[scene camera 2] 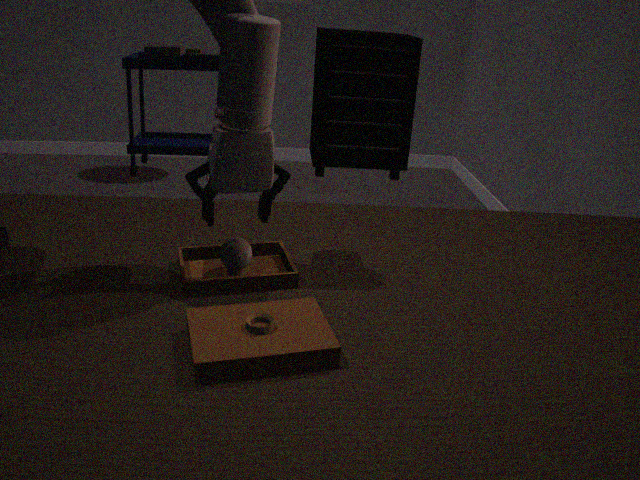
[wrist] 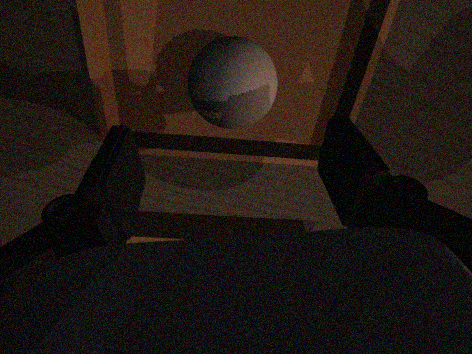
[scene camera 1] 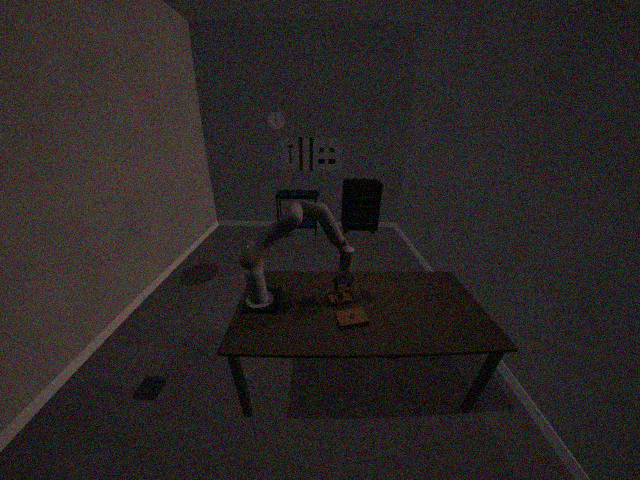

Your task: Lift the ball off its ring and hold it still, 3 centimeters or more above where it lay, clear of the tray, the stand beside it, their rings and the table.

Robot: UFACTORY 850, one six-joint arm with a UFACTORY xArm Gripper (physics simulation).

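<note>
The grey ball [scene camera 2: 236, 254] [wrist: 233, 82] sits in the shallow orange-brown tray [scene camera 2: 242, 284] [wrist: 225, 145], left of the tray's middle in scene camera 2. Its ring is hidden beneath it. My gripper [scene camera 2: 236, 222] [wrist: 231, 147] is open and empty. Its fingertips are above the ball, apart from it, with a gap between them and the tray rim. In the wrist view the ball shows between the fingertips sideways but farther up the picture. The stand [scene camera 2: 222, 343] [scene camera 1: 356, 321] lies beside the tray, with an empty ring [scene camera 2: 253, 329] on top.
The tray and stand are on the brown table [scene camera 1: 423, 320] [scene camera 2: 439, 361]. The arm's base [scene camera 1: 259, 301] is at the table's left in scene camera 1. A blue cart [scene camera 2: 170, 63] and a dark cabinet [scene camera 2: 366, 98] stand behind the table. The pictures are dark and grainy.
</note>
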